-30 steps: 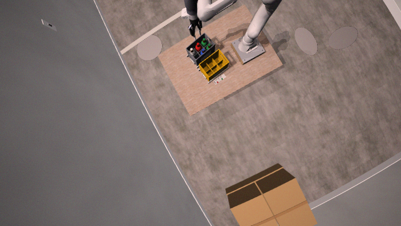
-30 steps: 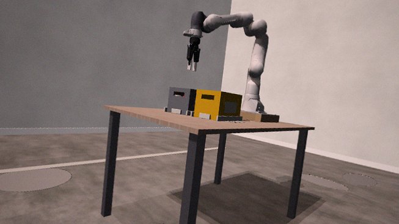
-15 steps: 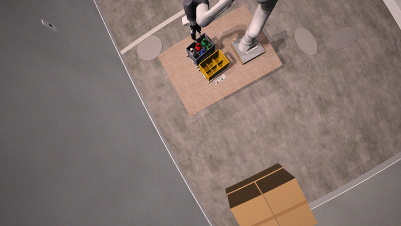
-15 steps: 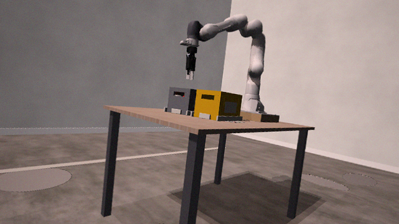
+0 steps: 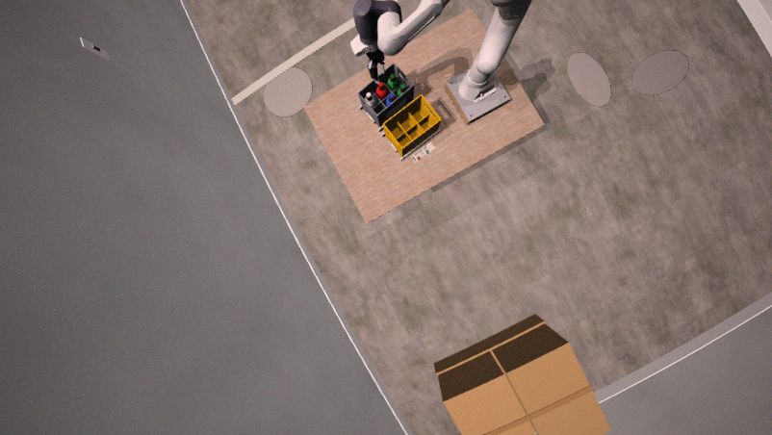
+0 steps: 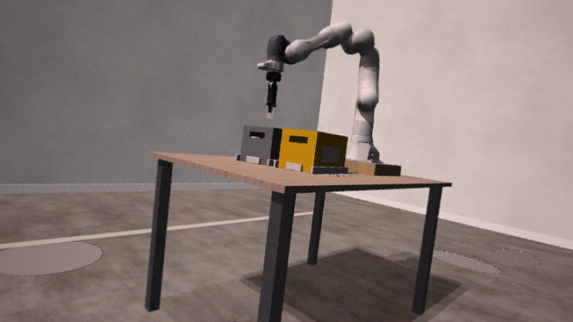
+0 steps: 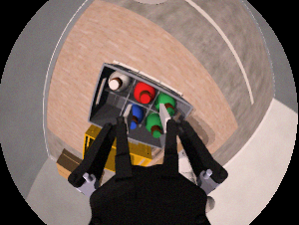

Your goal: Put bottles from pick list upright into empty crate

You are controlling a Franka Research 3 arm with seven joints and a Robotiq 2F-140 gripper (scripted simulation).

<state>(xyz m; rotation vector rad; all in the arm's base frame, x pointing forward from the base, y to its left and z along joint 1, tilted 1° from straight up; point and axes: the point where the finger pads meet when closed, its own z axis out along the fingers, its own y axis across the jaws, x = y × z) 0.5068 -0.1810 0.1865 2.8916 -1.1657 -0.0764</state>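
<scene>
My hand is 170 mm above the red bottle. Round my hand: blue bottle 30 mm behind, 80 mm to the left, 170 mm below; then white bottle 90 mm ahead, 20 mm to the left, 170 mm below; then grey crate 10 mm behind, 40 mm to the left, 170 mm below.
</scene>
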